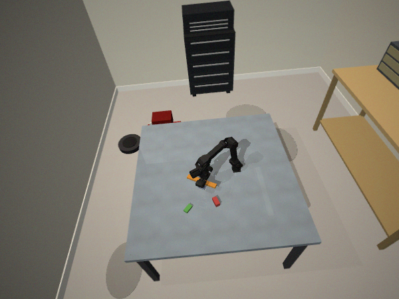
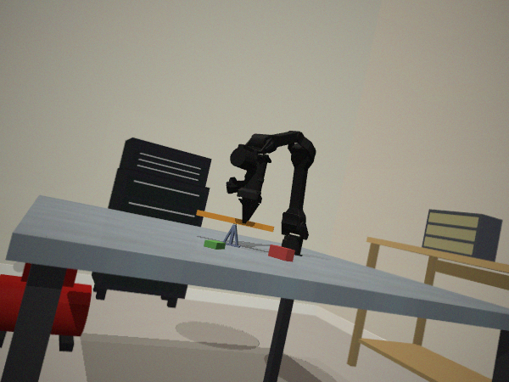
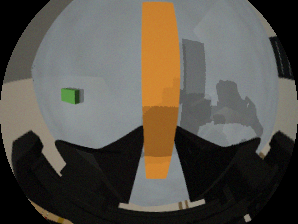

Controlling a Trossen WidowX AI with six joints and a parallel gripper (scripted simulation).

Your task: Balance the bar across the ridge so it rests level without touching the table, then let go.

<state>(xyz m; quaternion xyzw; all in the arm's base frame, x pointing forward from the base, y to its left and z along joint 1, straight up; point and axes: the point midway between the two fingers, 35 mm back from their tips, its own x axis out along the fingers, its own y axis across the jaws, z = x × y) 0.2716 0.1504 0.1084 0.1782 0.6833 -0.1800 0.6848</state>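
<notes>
Right now my gripper tip is 20 mm short of the orange bar and 10 mm to the left of it. Round my gripper tip: red block: 140 mm to the left, 70 mm behind, 60 mm below; then green block: 170 mm to the left, 140 mm ahead, 70 mm below.
</notes>
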